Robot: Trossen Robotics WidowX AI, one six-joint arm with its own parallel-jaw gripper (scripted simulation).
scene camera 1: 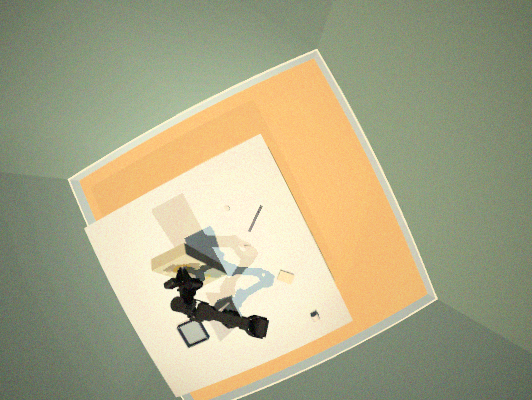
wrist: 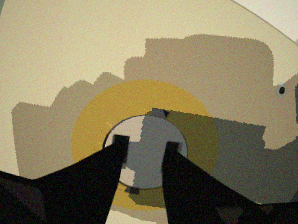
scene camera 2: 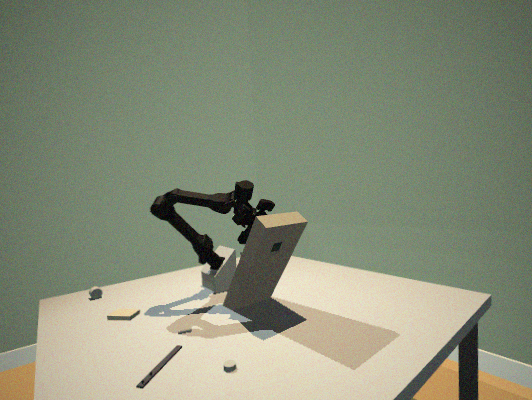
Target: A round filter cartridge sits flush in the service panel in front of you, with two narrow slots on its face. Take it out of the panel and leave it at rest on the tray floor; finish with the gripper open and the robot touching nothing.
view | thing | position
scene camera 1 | service panel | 167, 264
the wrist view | my gripper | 144, 152
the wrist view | round filter cartridge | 146, 137
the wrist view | service panel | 219, 78
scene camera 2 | my gripper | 268, 237
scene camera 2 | service panel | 272, 239
